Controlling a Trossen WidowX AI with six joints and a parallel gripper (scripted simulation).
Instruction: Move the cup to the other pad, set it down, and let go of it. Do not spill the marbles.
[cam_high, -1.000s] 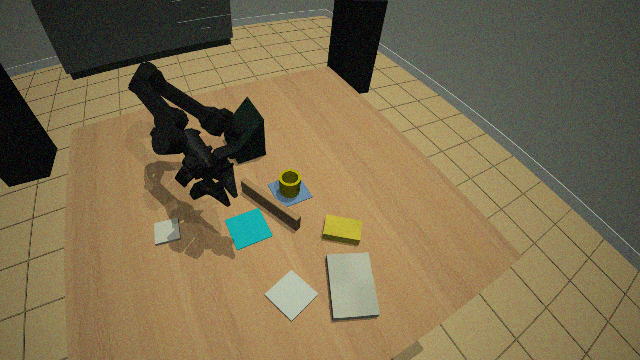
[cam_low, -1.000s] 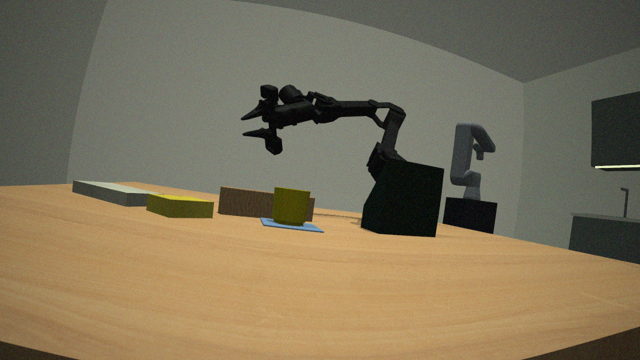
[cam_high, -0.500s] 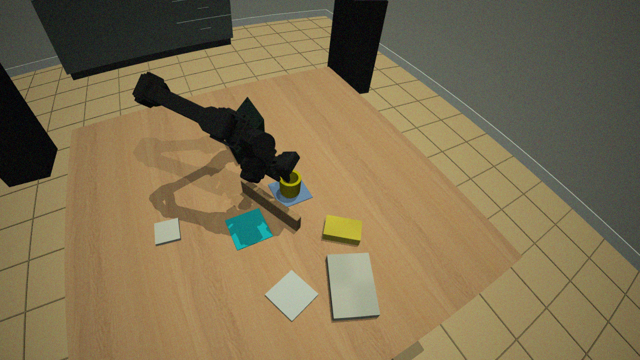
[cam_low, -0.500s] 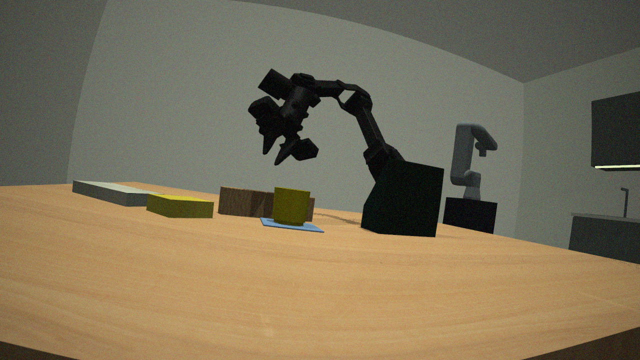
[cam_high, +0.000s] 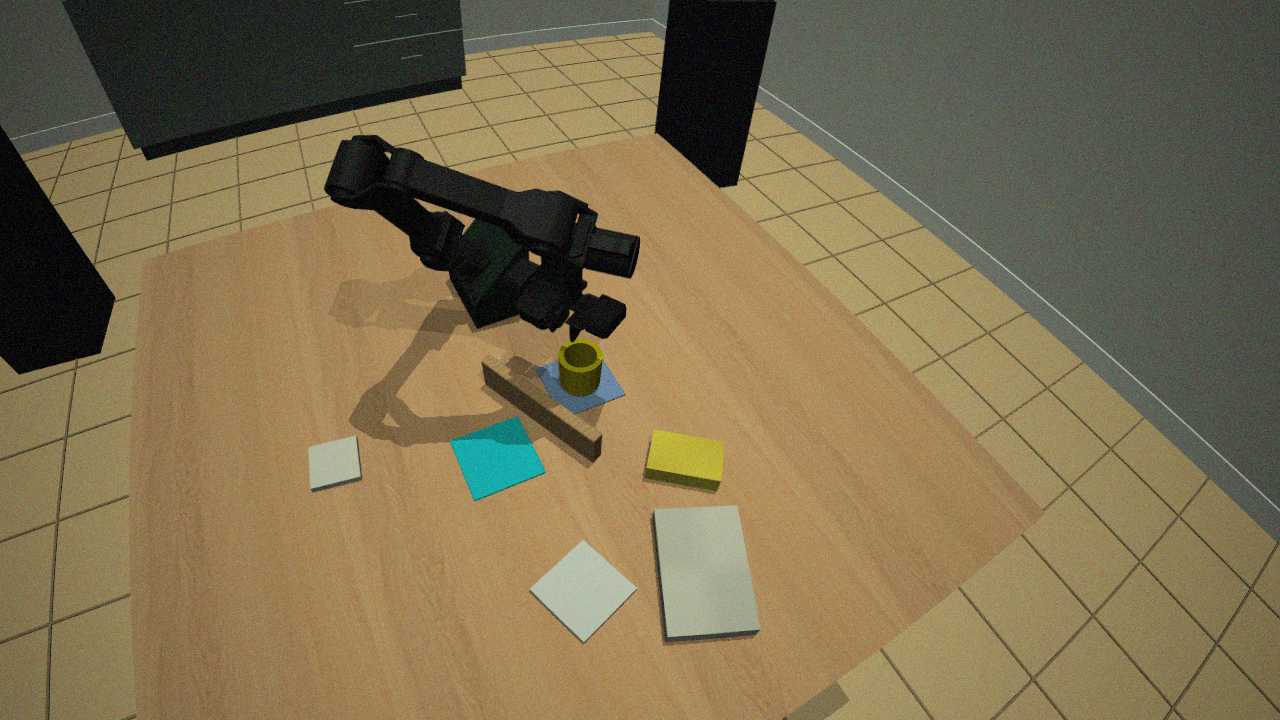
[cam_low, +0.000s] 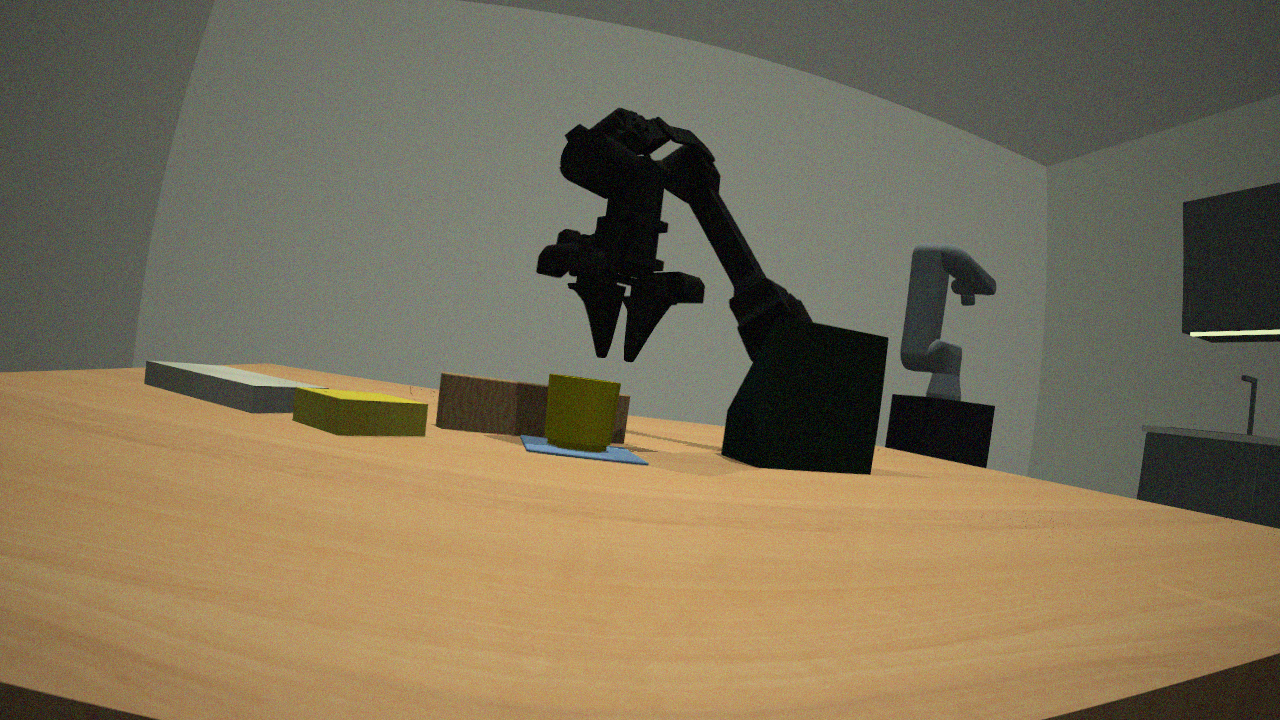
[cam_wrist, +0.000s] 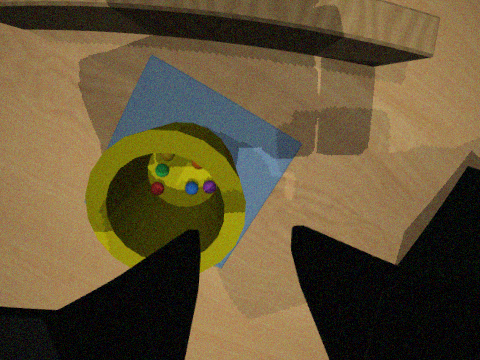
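The yellow cup is 6 cm below my gripper tip, 2 cm to the left of it and 2 cm ahead of it. Round my gripper tip: blue pad: 10 cm below, 2 cm to the left, 2 cm ahead; then wooden bar: 8 cm below, 7 cm ahead, 6 cm to the right; then red marble: 8 cm below, 4 cm to the left, 4 cm ahead.
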